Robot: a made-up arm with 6 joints.
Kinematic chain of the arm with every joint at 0, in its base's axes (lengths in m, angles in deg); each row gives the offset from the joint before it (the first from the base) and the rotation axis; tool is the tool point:
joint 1: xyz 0 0 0.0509 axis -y
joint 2: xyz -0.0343 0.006 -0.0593 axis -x
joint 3: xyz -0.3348 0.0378 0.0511 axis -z
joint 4: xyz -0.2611 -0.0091 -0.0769 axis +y
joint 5: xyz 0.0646 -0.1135 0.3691 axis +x
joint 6: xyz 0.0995 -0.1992 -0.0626 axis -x
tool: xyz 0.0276 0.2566 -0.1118
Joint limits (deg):
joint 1: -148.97..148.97
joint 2: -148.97..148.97
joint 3: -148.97..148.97
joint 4: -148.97..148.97
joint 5: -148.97..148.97
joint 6: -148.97..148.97
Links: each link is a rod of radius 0.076 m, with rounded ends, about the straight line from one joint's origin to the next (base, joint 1, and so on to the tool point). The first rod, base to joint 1, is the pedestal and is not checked.
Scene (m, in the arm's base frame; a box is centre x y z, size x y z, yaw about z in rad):
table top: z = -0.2
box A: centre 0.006 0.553 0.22 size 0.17 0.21 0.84 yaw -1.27
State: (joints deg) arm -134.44 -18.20 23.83 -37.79 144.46 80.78
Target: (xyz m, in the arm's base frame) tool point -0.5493 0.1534 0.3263
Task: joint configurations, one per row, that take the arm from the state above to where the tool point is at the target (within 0.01 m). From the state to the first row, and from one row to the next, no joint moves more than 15 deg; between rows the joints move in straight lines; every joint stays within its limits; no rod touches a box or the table.
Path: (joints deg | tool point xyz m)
1: -131.82 -5.35 22.45 -39.18 144.66 82.10 | 0.7638 0.4285 0.2288
2: -129.21 7.50 21.06 -40.58 144.86 83.42 | 0.6785 0.5305 0.3491
3: -126.59 20.34 19.68 -41.97 145.05 84.74 | 0.5682 0.6025 0.4732
4: -123.97 33.19 18.30 -43.36 145.25 86.06 | 0.4385 0.6412 0.5942
5: -121.36 46.04 16.91 -44.76 145.45 87.38 | 0.2964 0.6450 0.7057
6: -118.74 58.89 15.53 -46.15 145.65 88.70 | 0.1495 0.6148 0.8024
7: -116.13 71.74 14.15 -47.55 145.84 90.02 | 0.0060 0.5530 0.8812
8: -104.16 80.96 21.71 -45.26 136.40 95.92 | -0.3225 0.4409 0.7510
9: -92.19 90.19 29.27 -42.98 126.96 101.82 | -0.5093 0.2962 0.5372
10: -80.22 99.41 36.83 -40.70 117.52 107.72 | -0.5493 0.1534 0.3262

